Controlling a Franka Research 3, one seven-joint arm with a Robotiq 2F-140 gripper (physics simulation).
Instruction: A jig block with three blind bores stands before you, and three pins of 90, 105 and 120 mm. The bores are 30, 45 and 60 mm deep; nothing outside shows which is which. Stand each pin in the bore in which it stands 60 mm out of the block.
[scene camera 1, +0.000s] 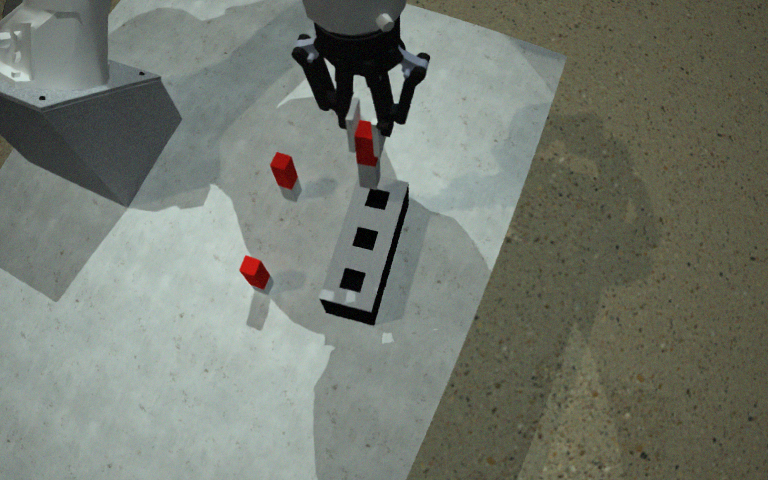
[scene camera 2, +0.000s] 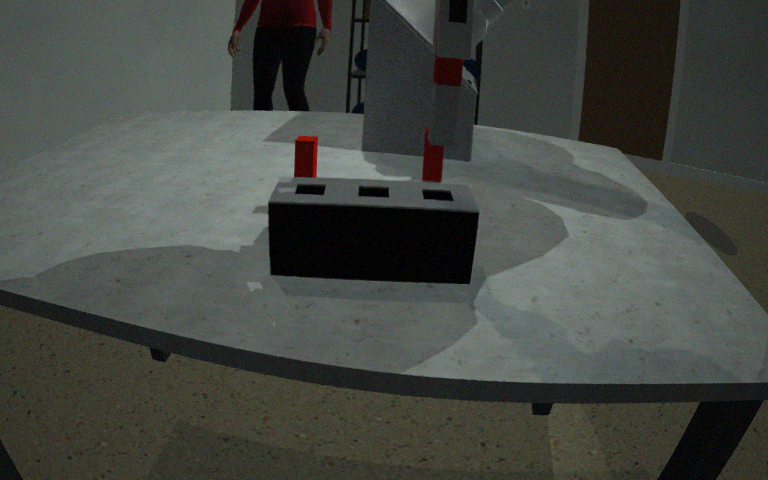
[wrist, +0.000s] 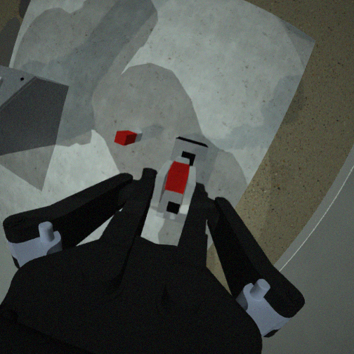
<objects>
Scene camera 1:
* my gripper: 367, 143
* jig block: 354, 285
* red pin: 282, 165
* red pin: 253, 270
</objects>
